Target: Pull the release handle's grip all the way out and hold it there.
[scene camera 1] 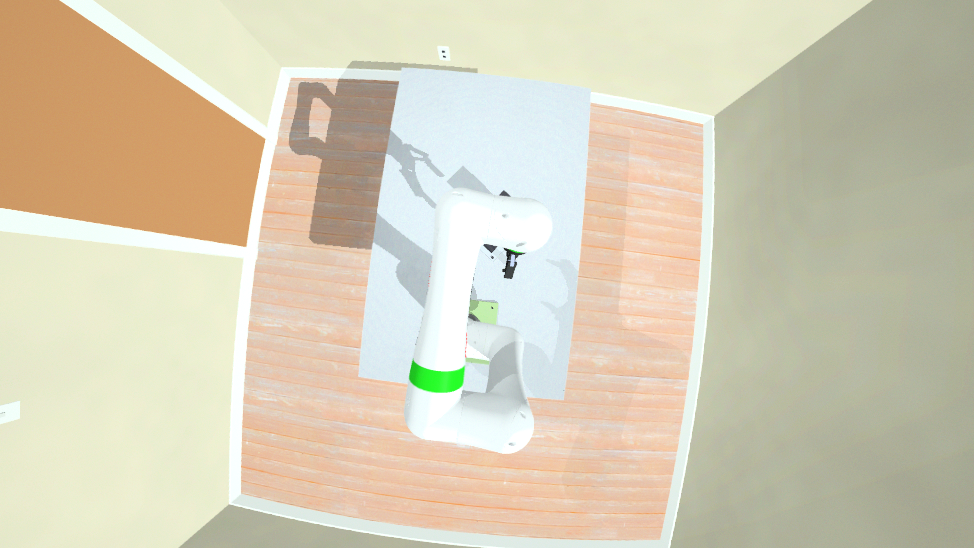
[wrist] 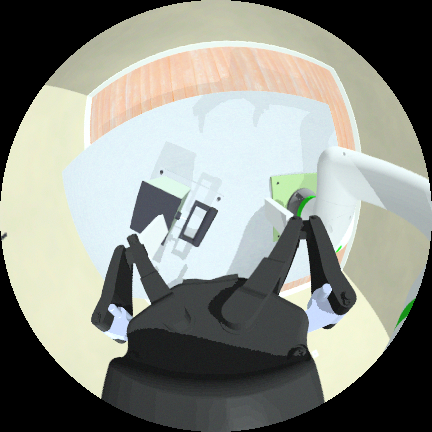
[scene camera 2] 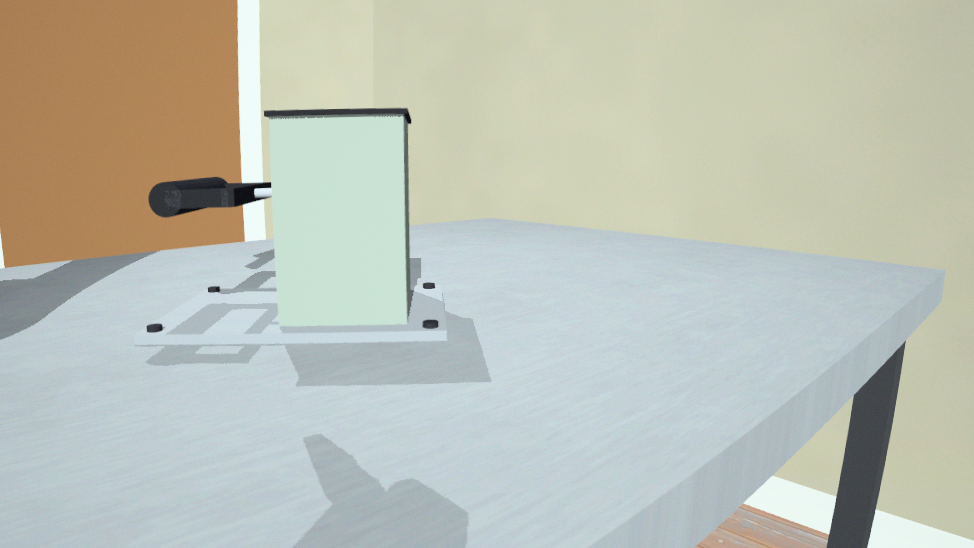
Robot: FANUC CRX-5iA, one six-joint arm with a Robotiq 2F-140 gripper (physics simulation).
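The release handle's black rectangular grip (scene camera 2: 165, 199) (wrist: 206, 228) stands out sideways from a pale green housing (scene camera 2: 340, 218) (wrist: 172, 185) with a dark top. A short light rod shows between grip and housing in scene camera 2. My gripper (scene camera 1: 509, 265) (wrist: 213, 215) is wide open and empty. In the wrist view the grip appears between the two fingers but beyond them, apart from both; the left fingertip overlaps the housing's near corner. In scene camera 1 my arm hides most of the housing and handle. My gripper does not show in scene camera 2, where its shadow falls on the table.
The housing stands on a pale base plate (scene camera 2: 360, 336) with dark bolts, on the light grey table (scene camera 1: 497, 129) (scene camera 2: 613, 327) (wrist: 240, 130). My arm (scene camera 1: 449, 293) (wrist: 340, 195) rises from a green mounting plate (scene camera 1: 486, 311) (wrist: 280, 187). Walls surround the table.
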